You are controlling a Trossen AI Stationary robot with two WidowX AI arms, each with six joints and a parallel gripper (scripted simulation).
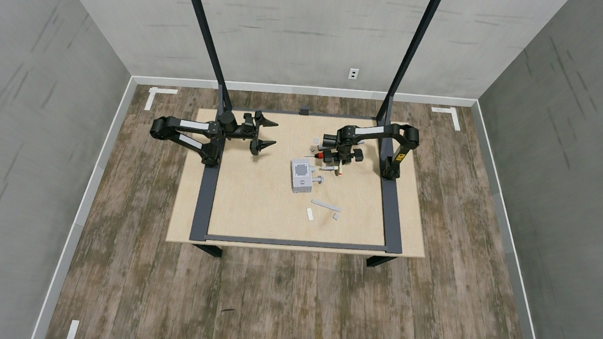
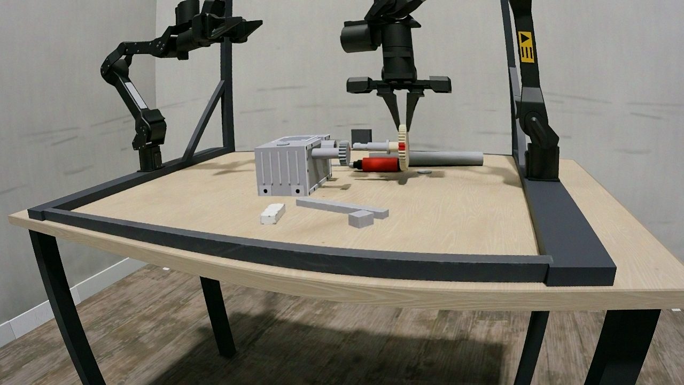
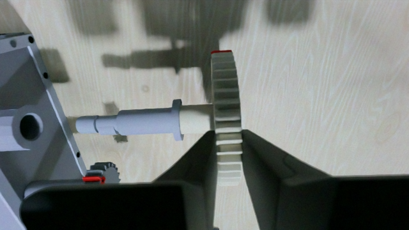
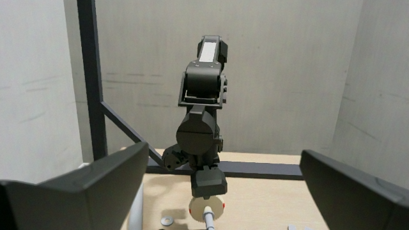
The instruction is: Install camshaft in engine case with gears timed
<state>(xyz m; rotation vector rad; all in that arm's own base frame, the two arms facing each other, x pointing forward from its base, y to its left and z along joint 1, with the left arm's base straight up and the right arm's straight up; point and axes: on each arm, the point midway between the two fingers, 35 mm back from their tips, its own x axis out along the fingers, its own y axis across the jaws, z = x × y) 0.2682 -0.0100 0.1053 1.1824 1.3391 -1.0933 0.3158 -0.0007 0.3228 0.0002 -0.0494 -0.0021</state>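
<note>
Now: left hand 80 mm to the left of the crank gear, 80 mm short of it and 60 mm above it. The rest, counted from my left hand: white block (240 mm ahead, 130 mm to the right, 120 mm below); grey bar (190 mm ahead, 120 mm below, 50 mm to the right); red screwdriver (110 mm below, 100 mm to the right, 80 mm behind).
</note>
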